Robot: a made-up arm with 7 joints. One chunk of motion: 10 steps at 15 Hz.
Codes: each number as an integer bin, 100 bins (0 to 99) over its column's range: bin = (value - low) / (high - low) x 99, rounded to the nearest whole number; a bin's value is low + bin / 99 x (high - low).
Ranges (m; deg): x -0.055..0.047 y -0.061..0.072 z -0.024..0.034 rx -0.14..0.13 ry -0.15..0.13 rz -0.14..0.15
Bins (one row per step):
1: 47 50 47 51 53 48
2: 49 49 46 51 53 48
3: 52 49 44 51 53 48
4: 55 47 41 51 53 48
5: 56 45 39 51 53 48
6: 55 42 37 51 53 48
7: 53 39 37 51 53 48
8: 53 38 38 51 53 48
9: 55 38 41 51 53 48
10: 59 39 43 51 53 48
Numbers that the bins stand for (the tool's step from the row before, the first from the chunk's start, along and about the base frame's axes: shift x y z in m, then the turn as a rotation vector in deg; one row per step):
1: -0.00658 0.00617 0.00354 -0.001 0.000 0.001
2: -0.00452 0.00483 0.00295 -0.001 0.000 0.001
3: -0.00142 0.00483 0.00178 -0.001 0.000 0.001
4: 0.00167 0.00214 0.00002 -0.001 0.000 0.001
5: 0.00270 -0.00055 -0.00115 -0.001 0.000 0.001
6: 0.00167 -0.00458 -0.00232 -0.001 0.000 0.001
7: -0.00039 -0.00861 -0.00232 -0.001 0.000 0.001
8: -0.00039 -0.00995 -0.00174 -0.001 0.000 0.001
9: 0.00167 -0.00995 0.00002 -0.001 0.000 0.001
10: 0.00579 -0.00861 0.00119 -0.001 0.000 0.001

